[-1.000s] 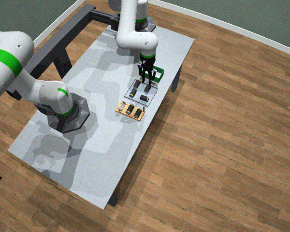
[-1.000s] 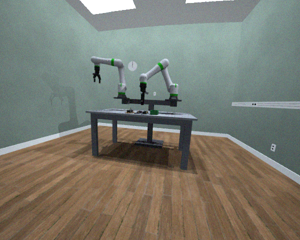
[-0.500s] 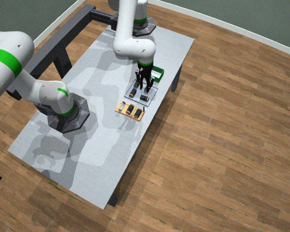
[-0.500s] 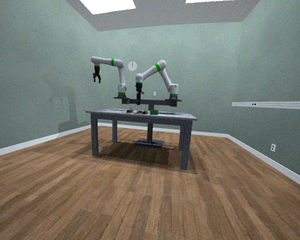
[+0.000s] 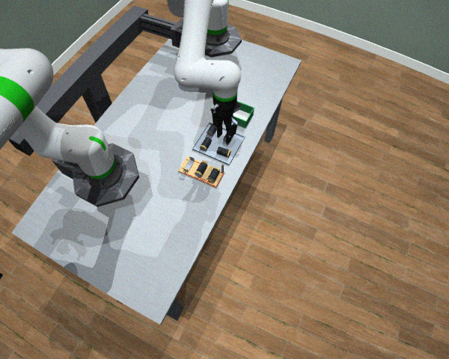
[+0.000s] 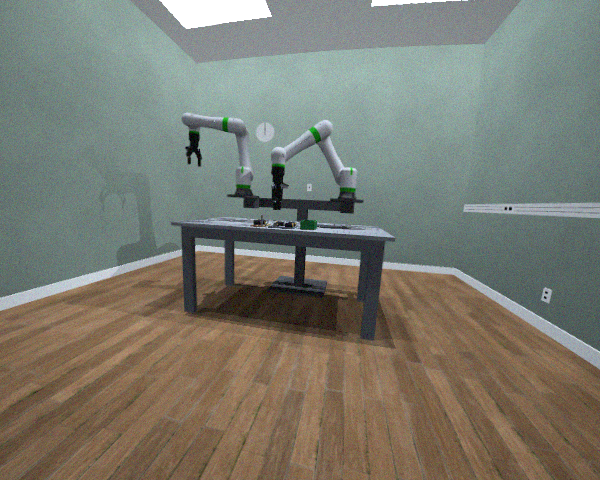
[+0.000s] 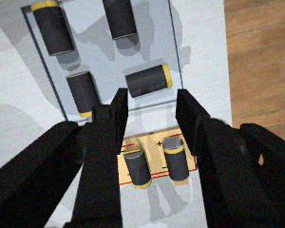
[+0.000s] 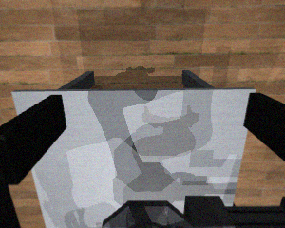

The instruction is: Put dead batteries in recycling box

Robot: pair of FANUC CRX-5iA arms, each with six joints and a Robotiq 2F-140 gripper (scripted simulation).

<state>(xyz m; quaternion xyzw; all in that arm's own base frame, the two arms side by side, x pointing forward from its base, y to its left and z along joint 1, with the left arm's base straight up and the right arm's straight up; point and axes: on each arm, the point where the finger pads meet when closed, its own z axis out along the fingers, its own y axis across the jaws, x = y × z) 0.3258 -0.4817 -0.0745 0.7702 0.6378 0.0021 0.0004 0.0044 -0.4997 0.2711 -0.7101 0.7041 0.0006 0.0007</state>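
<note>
The tray lies 5 cm behind my left hand, 4 cm to the left of it and 16 cm below it. Round my left hand: green recycling box (5 cm behind, 23 cm to the left, 14 cm below).
</note>
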